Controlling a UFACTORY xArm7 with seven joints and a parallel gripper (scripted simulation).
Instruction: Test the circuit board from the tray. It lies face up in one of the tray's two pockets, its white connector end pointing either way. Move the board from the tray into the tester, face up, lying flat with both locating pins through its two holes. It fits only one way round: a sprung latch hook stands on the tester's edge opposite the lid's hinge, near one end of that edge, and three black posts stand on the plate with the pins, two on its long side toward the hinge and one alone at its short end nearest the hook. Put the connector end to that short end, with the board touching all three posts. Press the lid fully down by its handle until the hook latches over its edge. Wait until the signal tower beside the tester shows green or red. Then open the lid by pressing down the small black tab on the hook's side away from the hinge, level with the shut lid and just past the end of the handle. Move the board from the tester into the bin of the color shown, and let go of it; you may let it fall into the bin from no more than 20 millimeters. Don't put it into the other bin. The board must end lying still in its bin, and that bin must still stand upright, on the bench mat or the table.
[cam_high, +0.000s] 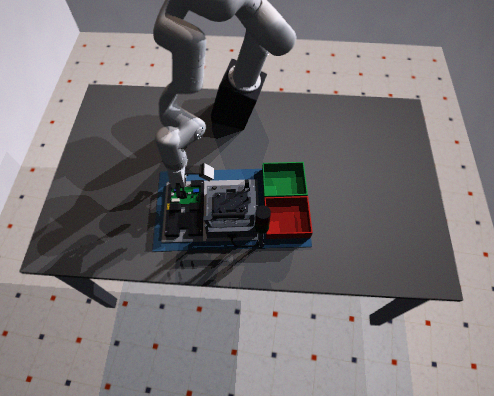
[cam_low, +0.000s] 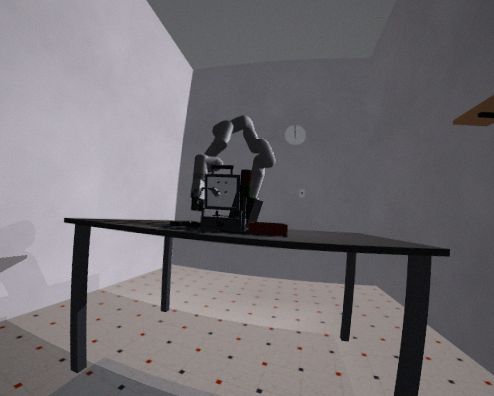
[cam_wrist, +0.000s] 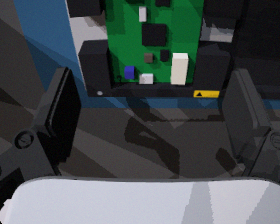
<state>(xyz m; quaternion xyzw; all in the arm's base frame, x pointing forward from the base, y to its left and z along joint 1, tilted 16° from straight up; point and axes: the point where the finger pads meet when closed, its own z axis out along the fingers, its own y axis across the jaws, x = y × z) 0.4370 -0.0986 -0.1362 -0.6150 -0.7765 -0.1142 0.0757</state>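
My hand is 7 cm above the green circuit board. The rest, counted from my hand: tester lid: 14 cm ahead, 21 cm to the left, 9 cm above; green bin: 13 cm behind, 35 cm to the left, 8 cm below; red bin: 2 cm ahead, 38 cm to the left, 8 cm below.
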